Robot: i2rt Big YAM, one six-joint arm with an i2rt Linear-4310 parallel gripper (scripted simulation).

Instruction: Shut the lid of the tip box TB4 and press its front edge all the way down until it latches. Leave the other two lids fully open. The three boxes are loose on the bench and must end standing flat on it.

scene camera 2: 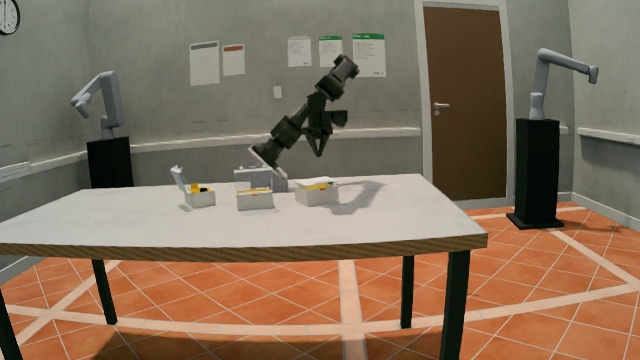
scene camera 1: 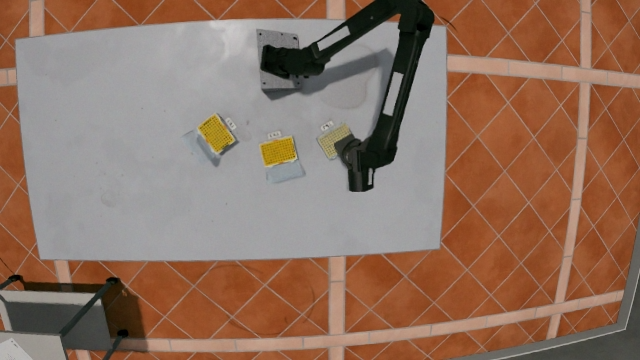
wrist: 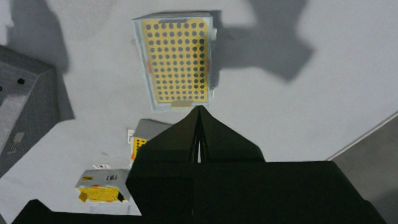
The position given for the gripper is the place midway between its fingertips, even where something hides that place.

In view: the gripper [scene camera 2: 318, 157], a box [wrist: 115, 177], a yellow rack [scene camera 1: 283, 150] and a lid [scene camera 2: 252, 181].
The gripper is seen too in the wrist view [wrist: 199, 111].
